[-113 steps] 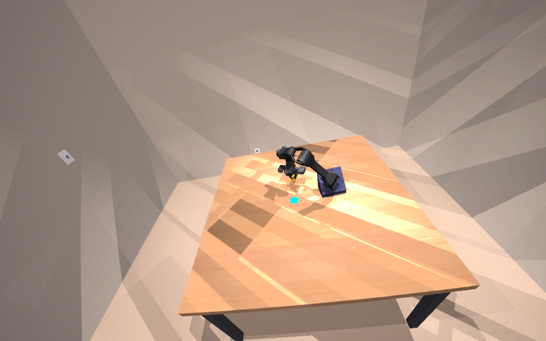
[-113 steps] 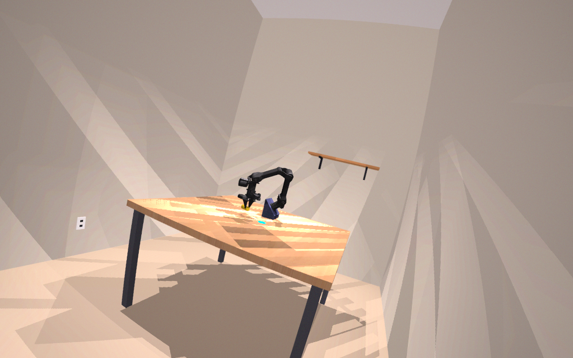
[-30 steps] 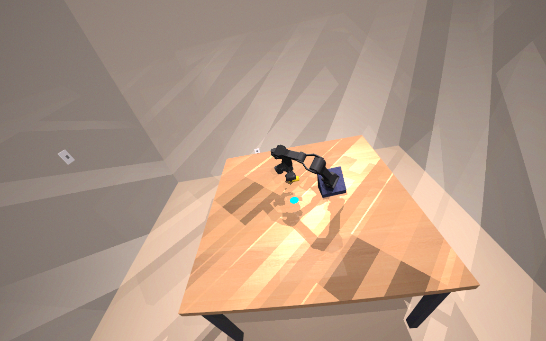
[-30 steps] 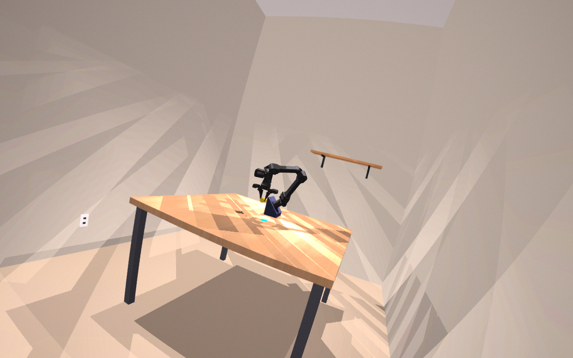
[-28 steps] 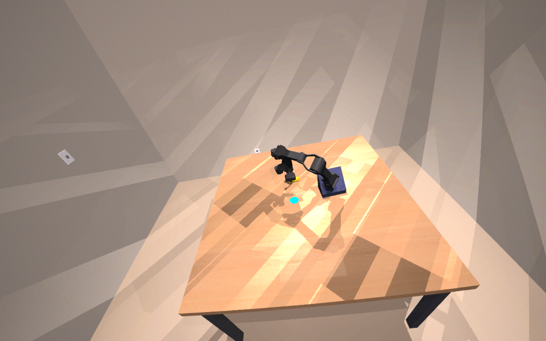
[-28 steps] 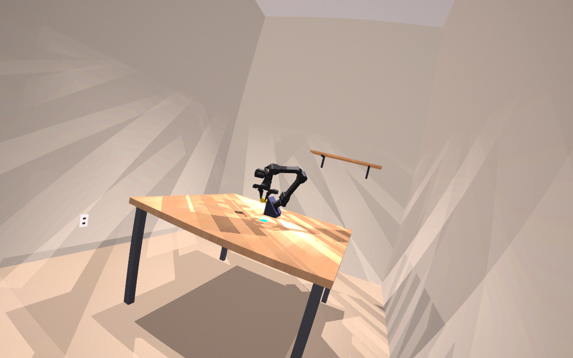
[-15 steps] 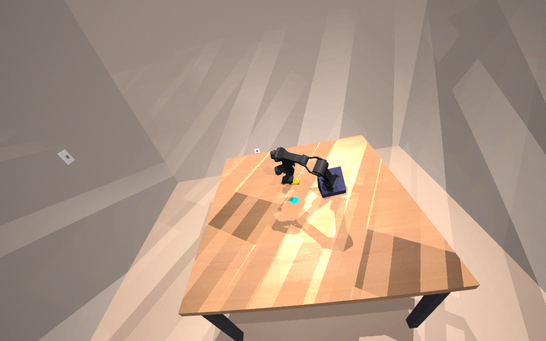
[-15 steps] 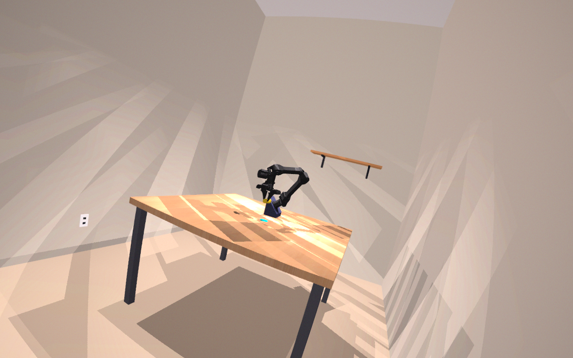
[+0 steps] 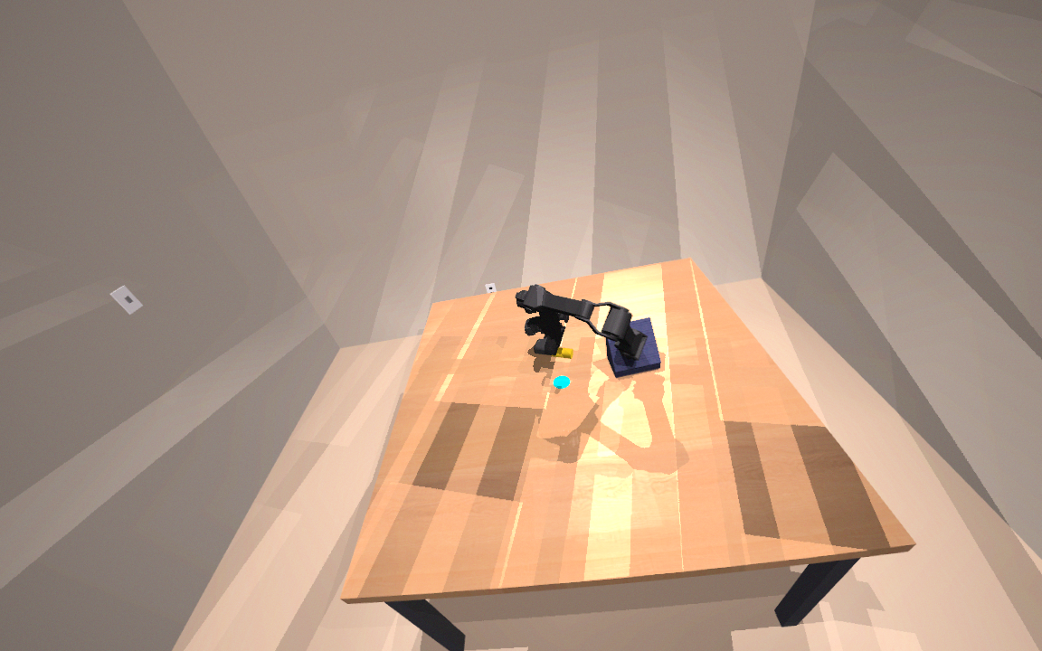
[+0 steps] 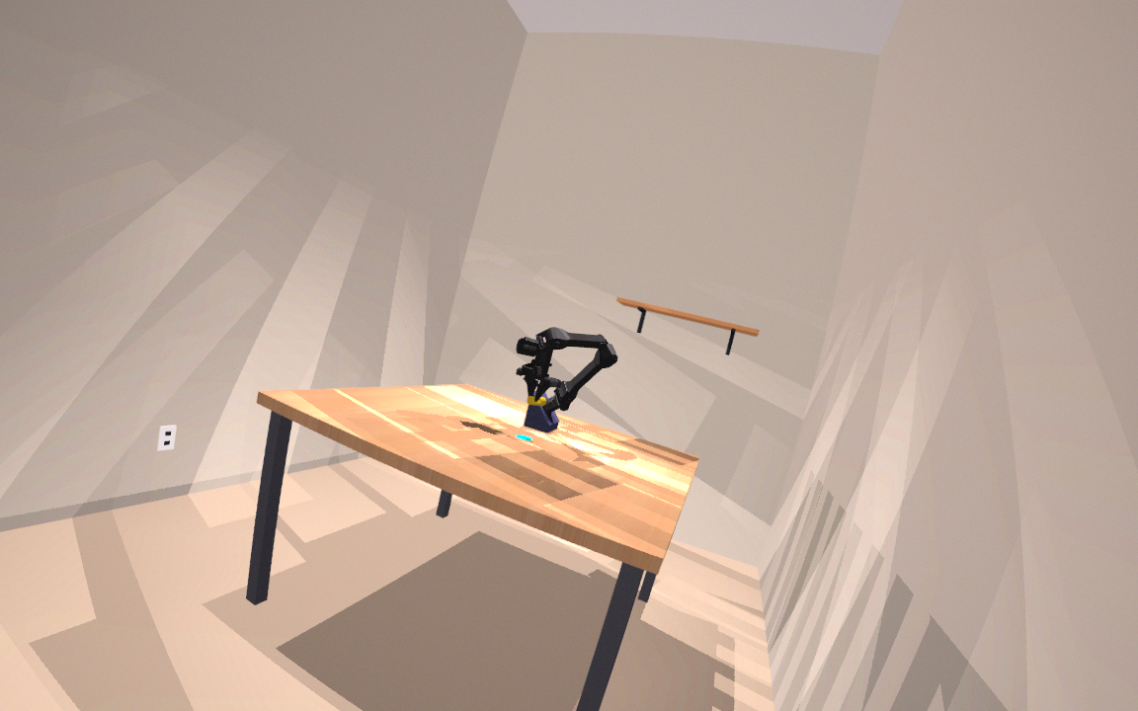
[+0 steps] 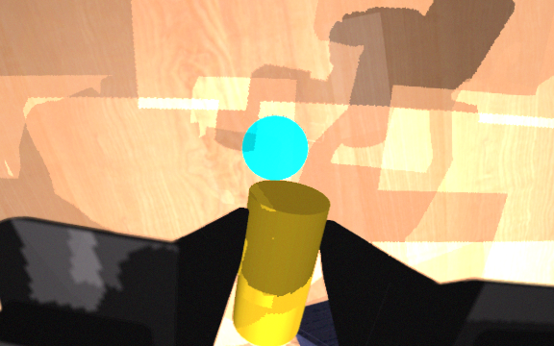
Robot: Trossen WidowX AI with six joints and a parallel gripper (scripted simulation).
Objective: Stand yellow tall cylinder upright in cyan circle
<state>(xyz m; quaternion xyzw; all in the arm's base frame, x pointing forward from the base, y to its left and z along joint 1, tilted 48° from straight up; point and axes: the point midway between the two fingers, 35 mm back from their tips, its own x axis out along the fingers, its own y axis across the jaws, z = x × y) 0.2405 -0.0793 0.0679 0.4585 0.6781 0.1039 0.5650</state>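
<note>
Now: the cyan circle 14 cm below my gripper tip. The rest, counted from my gripper tip: yellow tall cylinder: 2 cm behind, 1 cm to the left.
</note>
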